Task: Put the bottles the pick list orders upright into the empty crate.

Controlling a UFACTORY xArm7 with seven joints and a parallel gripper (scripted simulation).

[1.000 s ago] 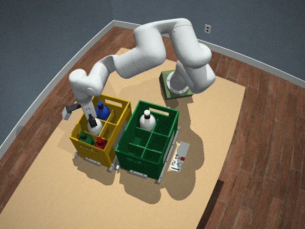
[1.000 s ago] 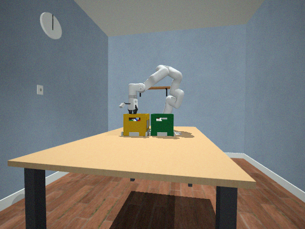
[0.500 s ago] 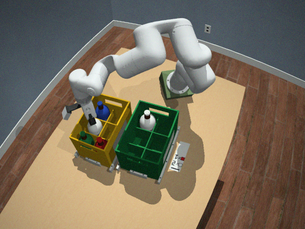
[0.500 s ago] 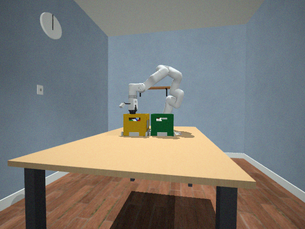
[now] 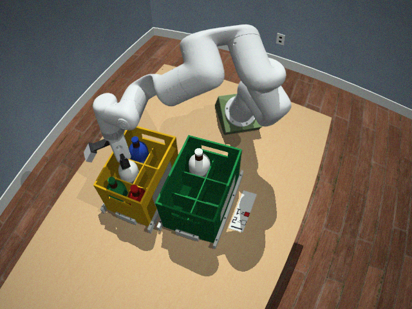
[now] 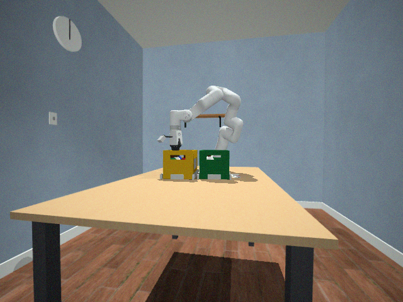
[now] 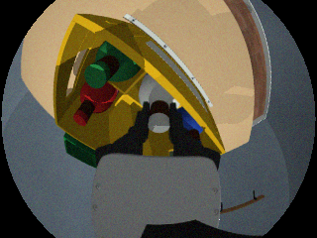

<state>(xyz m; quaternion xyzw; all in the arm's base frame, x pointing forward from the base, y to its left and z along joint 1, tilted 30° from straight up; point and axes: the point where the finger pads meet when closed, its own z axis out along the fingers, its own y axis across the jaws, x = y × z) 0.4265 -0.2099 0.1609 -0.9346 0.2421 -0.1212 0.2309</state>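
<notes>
Now: the yellow crate 70 mm below my hand, 40 mm to the left of it and 20 mm behind it. The rest, counted from my hand: green-labelled bottle: 80 mm ahead, 70 mm below, 30 mm to the left; red-labelled bottle: 110 mm to the left, 70 mm below, 50 mm ahead; blue bottle: 80 mm behind, 70 mm below, 30 mm to the right.
</notes>
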